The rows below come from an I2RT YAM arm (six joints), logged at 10 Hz.
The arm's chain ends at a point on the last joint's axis. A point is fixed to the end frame.
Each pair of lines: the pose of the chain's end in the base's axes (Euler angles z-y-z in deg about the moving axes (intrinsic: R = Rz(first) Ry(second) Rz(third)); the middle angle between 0 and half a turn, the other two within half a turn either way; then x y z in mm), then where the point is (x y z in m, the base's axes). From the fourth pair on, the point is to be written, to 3 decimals.
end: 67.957 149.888 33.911 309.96 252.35 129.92
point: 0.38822 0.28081 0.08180
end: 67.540 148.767 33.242 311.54 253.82 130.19
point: 0.39033 0.28325 0.08354
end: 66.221 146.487 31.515 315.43 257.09 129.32
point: 0.39552 0.28807 0.08600
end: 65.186 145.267 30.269 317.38 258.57 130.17
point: 0.398 0.290 0.089
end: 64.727 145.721 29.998 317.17 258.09 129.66
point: 0.398 0.289 0.088
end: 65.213 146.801 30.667 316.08 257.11 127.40
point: 0.397 0.287 0.084
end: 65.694 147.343 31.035 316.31 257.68 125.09
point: 0.396 0.288 0.081
